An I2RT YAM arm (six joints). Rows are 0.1 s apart.
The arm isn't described. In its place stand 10 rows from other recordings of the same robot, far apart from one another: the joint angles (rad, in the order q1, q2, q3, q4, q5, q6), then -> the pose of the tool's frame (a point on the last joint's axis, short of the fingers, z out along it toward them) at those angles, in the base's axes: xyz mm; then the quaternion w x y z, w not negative.
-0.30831, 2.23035, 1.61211, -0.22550, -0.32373, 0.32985 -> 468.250 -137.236 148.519 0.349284 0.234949 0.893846 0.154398
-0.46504, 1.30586, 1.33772, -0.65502, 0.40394, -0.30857 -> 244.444 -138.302 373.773 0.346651 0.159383 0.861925 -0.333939
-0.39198, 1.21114, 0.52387, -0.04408, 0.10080, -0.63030 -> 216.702 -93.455 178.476 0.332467 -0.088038 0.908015 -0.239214
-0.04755, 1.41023, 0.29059, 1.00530, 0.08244, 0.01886 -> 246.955 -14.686 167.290 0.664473 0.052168 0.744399 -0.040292
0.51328, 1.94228, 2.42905, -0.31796, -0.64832, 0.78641 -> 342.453 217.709 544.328 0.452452 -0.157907 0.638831 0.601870
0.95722, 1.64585, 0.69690, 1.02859, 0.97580, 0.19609 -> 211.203 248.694 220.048 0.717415 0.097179 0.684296 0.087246
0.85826, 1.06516, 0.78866, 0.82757, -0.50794, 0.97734 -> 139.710 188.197 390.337 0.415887 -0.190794 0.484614 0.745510
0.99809, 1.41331, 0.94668, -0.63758, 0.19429, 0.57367 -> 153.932 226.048 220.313 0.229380 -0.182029 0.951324 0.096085
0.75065, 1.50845, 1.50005, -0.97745, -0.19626, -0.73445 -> 221.354 215.976 344.120 0.286165 -0.665151 0.682966 0.096133
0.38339, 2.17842, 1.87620, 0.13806, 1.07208, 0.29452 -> 486.783 162.633 299.730 0.653922 0.300866 0.669748 -0.182491
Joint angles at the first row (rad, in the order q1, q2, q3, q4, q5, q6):
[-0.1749, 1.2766, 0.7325, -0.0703, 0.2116, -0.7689]
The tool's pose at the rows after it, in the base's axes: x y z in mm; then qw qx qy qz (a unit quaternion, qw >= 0):
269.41 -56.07 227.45 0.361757 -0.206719 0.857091 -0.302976
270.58 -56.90 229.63 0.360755 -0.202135 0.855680 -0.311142
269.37 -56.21 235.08 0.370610 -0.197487 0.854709 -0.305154
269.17 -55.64 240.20 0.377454 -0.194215 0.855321 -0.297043
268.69 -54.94 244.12 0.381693 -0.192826 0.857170 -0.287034
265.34 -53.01 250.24 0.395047 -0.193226 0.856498 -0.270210
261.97 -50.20 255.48 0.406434 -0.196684 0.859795 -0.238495
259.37 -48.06 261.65 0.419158 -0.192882 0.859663 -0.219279
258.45 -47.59 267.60 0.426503 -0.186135 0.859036 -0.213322
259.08 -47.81 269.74 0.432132 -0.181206 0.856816 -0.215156
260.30 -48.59 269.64 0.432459 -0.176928 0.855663 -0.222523
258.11 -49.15 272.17 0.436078 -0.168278 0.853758 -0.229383
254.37 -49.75 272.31 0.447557 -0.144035 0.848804 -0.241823
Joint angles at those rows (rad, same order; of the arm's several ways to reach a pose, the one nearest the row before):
[-0.1749, 1.2859, 0.7337, -0.0550, 0.2367, -0.7724]
[-0.1749, 1.2881, 0.7410, -0.0524, 0.2541, -0.7735]
[-0.1749, 1.2731, 0.7494, -0.0648, 0.2406, -0.7582]
[-0.1749, 1.2646, 0.7640, -0.0848, 0.2255, -0.7429]
[-0.1749, 1.2577, 0.7771, -0.1088, 0.2080, -0.7289]
[-0.1749, 1.2336, 0.7841, -0.1326, 0.1704, -0.7106]
[-0.1748, 1.2135, 0.7973, -0.1771, 0.1087, -0.6825]
[-0.1733, 1.1948, 0.8084, -0.2007, 0.0733, -0.6540]
[-0.1734, 1.1851, 0.8230, -0.2159, 0.0646, -0.6351]
[-0.1733, 1.1841, 0.8261, -0.2067, 0.0678, -0.6275]
[-0.1734, 1.1885, 0.8255, -0.1941, 0.0832, -0.6274]
[-0.1749, 1.1758, 0.8227, -0.1901, 0.0984, -0.6196]
[-0.1749, 1.1542, 0.7971, -0.1513, 0.1334, -0.5895]

